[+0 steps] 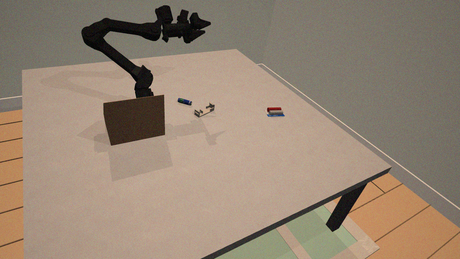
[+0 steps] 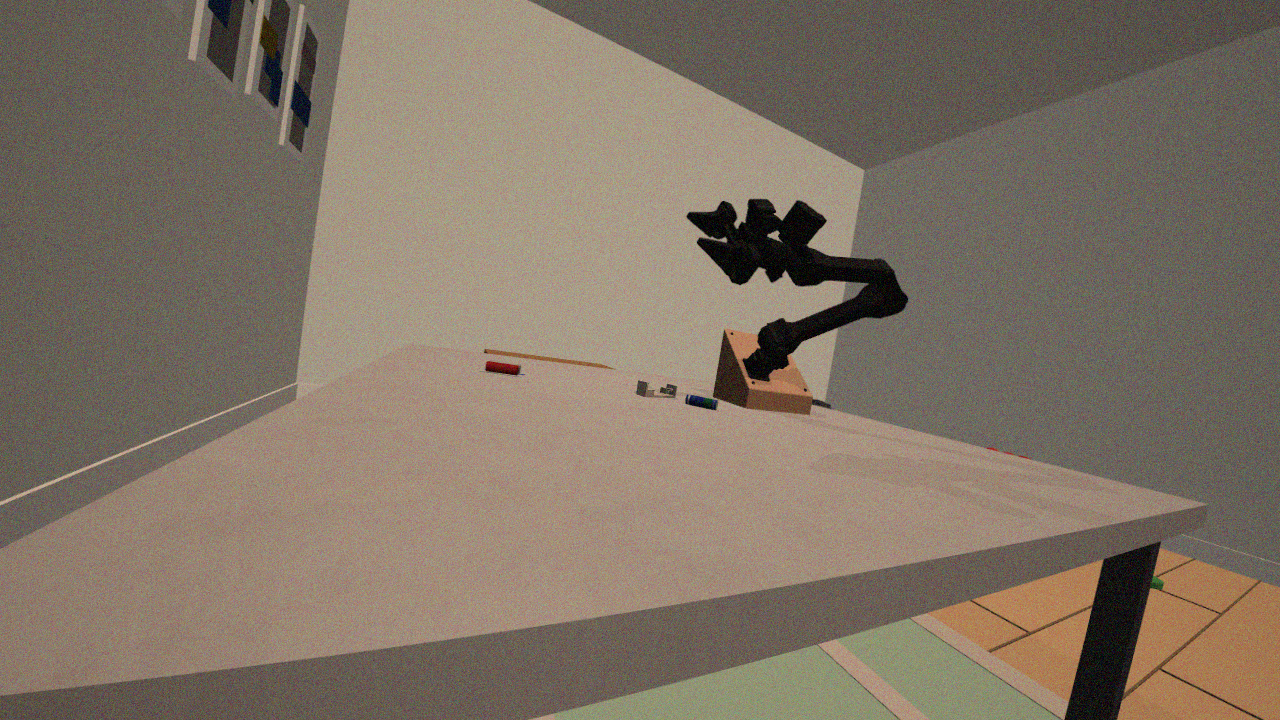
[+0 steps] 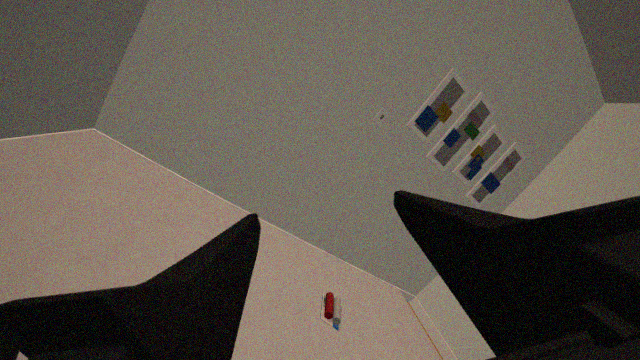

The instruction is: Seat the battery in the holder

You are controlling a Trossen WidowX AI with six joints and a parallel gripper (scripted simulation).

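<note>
My gripper tip is 32 cm above the battery, 14 cm past it and 11 cm to the left of it.
</note>
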